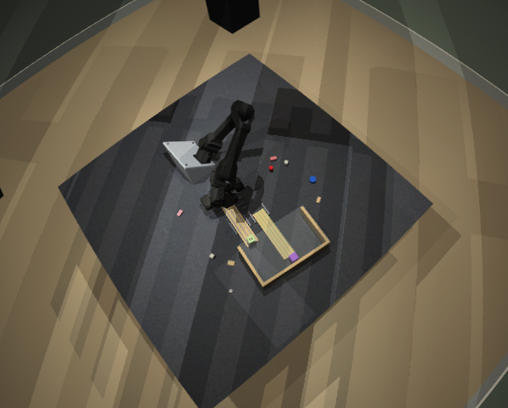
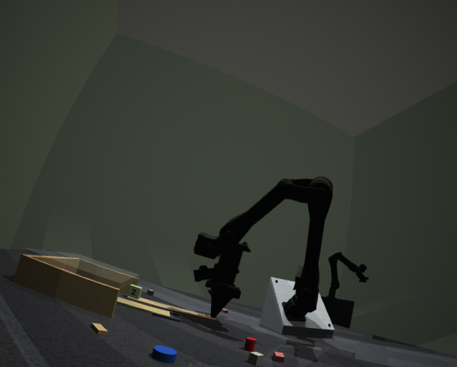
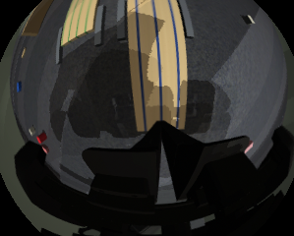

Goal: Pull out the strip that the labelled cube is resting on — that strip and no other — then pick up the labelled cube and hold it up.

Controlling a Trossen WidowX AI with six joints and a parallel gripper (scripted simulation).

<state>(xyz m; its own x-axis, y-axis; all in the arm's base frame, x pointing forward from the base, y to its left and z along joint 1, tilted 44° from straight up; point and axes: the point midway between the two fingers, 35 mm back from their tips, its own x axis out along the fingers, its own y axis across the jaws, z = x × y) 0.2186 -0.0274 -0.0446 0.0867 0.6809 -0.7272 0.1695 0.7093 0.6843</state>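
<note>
Now: the tan strip 11 cm ahead of my gripper tip and 2 cm to the right of it. Round my gripper tip: blue disc 19 cm ahead, 36 cm to the left; red cylinder 2 cm ahead, 26 cm to the left, 1 cm above; labelled cube 21 cm ahead, 4 cm to the right, 2 cm above.
</note>
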